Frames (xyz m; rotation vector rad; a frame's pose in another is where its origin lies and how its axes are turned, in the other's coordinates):
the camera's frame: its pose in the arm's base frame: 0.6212 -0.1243 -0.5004 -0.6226 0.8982 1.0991
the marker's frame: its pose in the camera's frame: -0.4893 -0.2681 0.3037 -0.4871 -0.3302 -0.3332
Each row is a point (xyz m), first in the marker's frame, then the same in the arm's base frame.
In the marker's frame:
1: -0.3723 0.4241 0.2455
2: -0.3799 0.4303 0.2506
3: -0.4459 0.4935 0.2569
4: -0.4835 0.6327 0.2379
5: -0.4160 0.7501 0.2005
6: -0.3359 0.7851 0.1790
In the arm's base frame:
1: 0.2766 -0.2068 0.2139
2: 0.2663 -0.2071 0.2181
3: 0.1798 -0.2360 0.2259
4: 0.0507 -0.2529 0.1611
5: -0.0038 -0.2176 0.0365
6: 0.0121 -0.1753 -0.0413

